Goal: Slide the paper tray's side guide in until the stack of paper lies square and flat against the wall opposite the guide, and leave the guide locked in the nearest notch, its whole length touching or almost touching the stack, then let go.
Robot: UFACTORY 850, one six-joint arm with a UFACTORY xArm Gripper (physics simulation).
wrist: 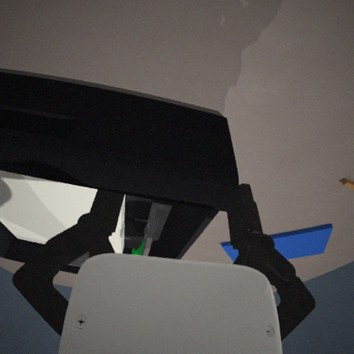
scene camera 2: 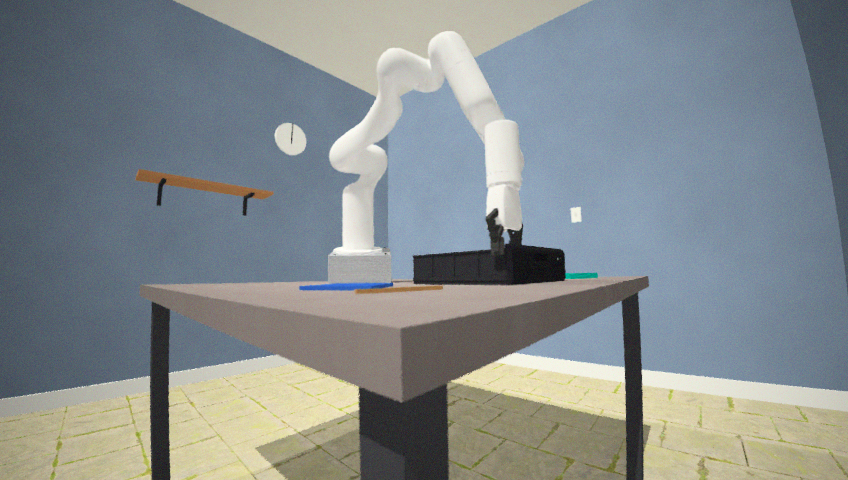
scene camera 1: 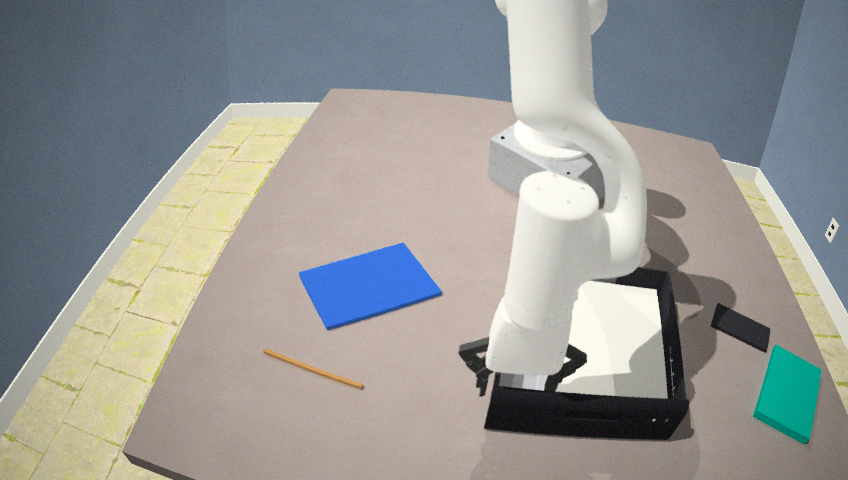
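Note:
The black paper tray (scene camera 1: 535,414) (scene camera 2: 464,268) (wrist: 150,150) holds a white paper stack (scene camera 1: 621,333) (wrist: 50,205). In scene camera 1 the stack's right edge runs close along the right wall. In the wrist view a grey upright part (wrist: 159,218), apparently of the side guide, stands between the stack and the tray's left wall, with a green piece (wrist: 138,247) beside it. A dark gap shows between it and the stack. My gripper (scene camera 1: 515,389) (scene camera 2: 506,248) (wrist: 180,185) is open, one finger inside the tray near the stack's edge, the other outside the left wall. The arm and gripper hide much of the guide.
A blue slab (scene camera 1: 370,285) (scene camera 2: 348,286) (wrist: 305,242) and an orange stick (scene camera 1: 312,369) (scene camera 2: 398,289) (wrist: 347,183) lie left of the tray in scene camera 1. A black block (scene camera 1: 740,327) and a teal slab (scene camera 1: 788,392) (scene camera 2: 581,275) lie to its right.

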